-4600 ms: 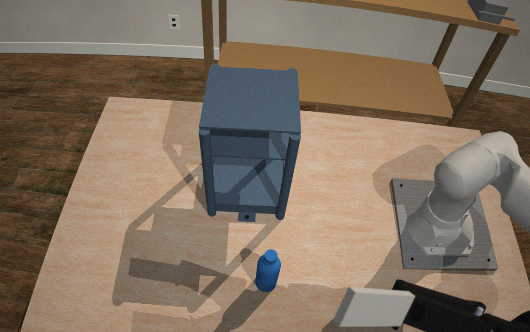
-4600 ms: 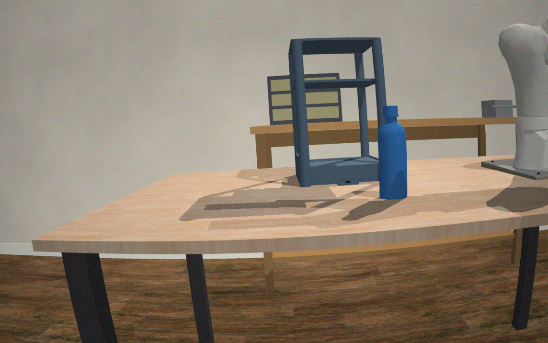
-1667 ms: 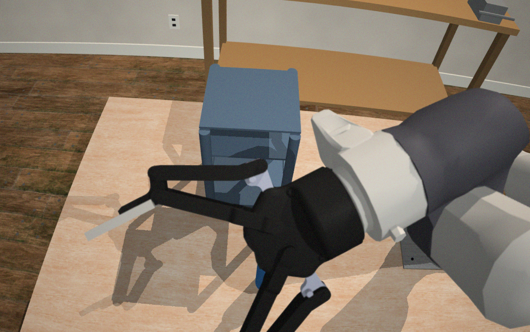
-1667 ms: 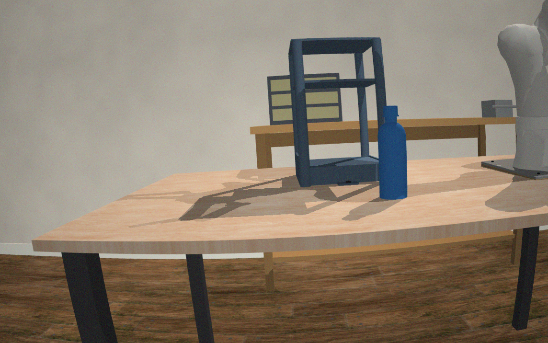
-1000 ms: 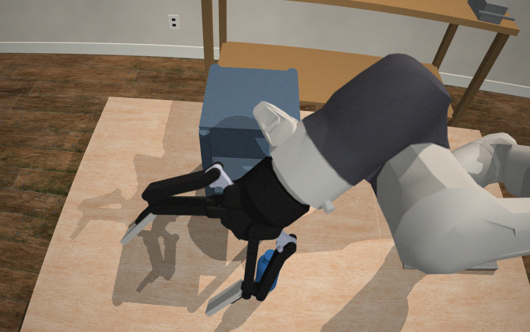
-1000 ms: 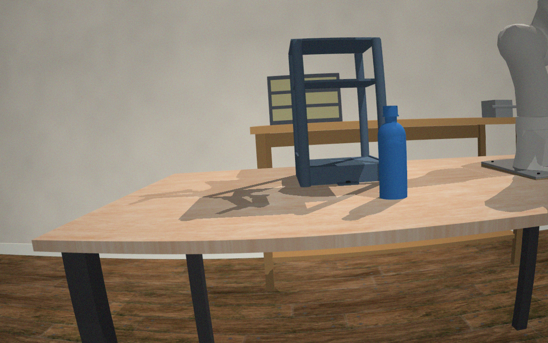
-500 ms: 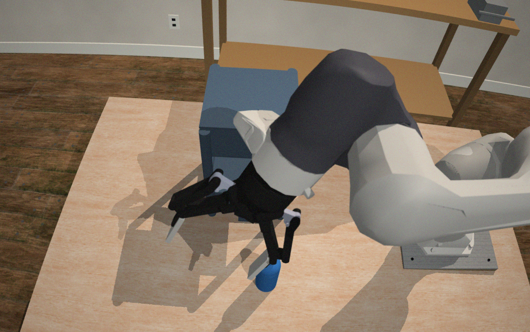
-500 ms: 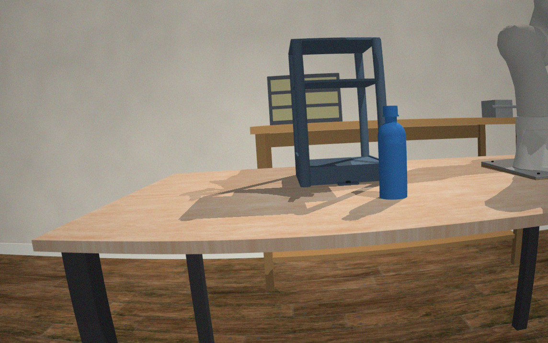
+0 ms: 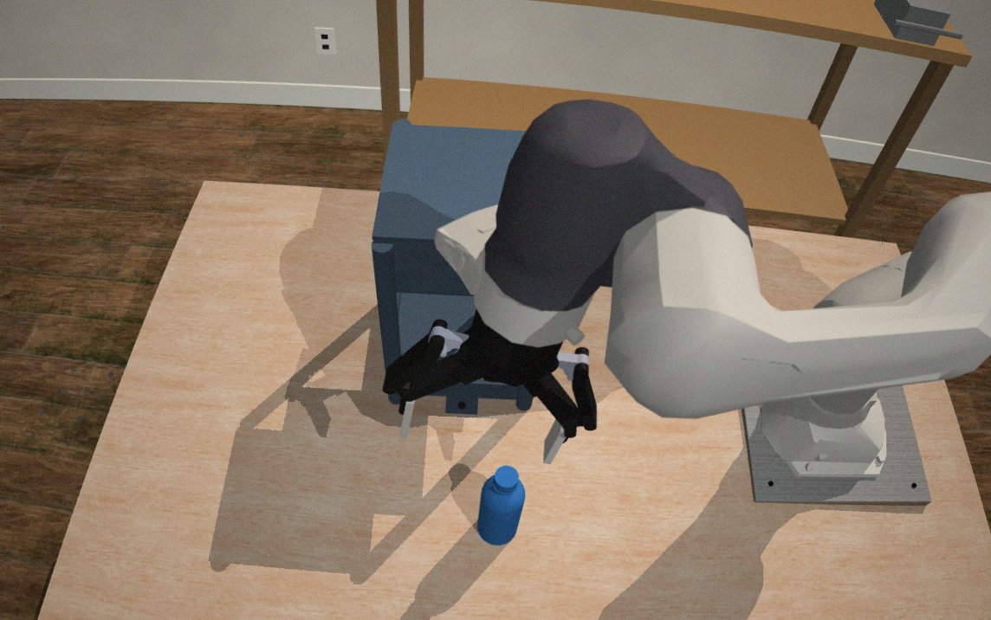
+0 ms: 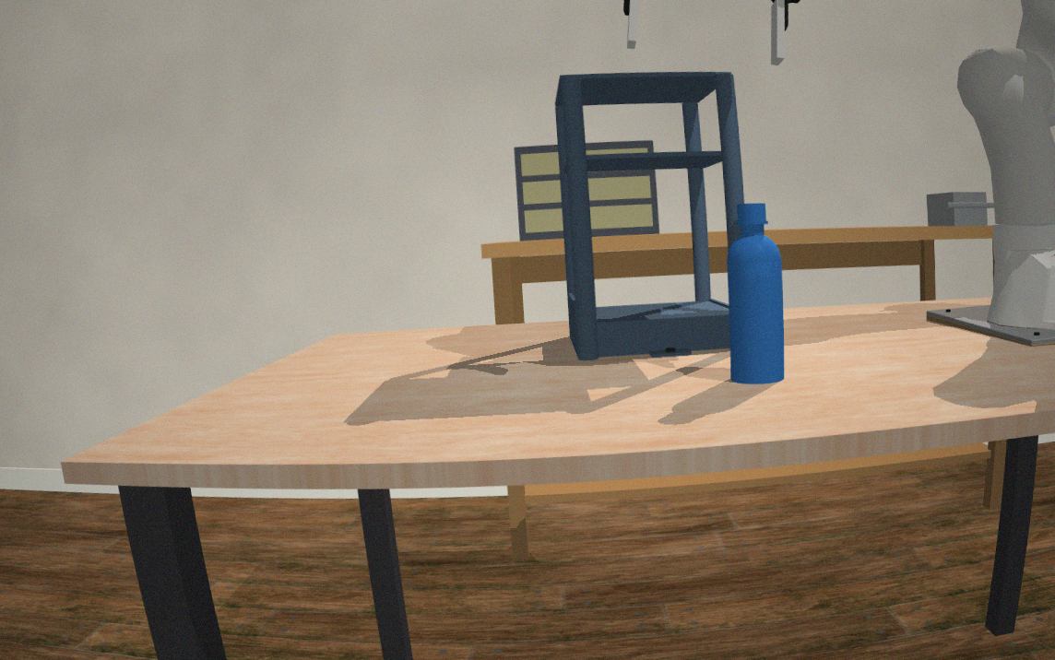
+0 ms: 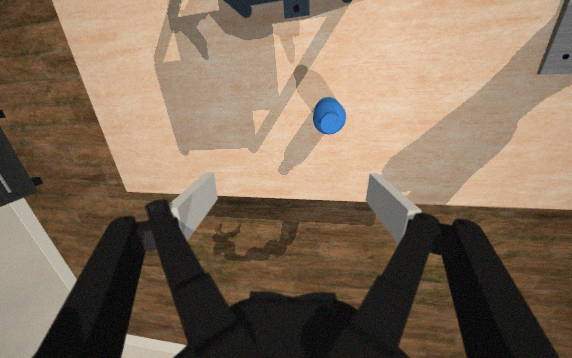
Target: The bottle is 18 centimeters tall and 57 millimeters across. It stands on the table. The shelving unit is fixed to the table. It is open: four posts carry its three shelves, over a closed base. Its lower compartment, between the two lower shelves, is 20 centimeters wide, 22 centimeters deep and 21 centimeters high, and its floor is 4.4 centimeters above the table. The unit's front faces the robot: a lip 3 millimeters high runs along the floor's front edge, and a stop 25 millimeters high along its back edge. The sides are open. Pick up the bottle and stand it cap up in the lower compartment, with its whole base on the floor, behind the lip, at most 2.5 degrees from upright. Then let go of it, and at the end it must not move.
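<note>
The blue bottle lies 23 cm below my hand, 4 cm to the right of it and 3 cm behind it. From my hand the other things lie so: blue shelving unit (33 cm to the right, 16 cm below, 10 cm ahead).
</note>
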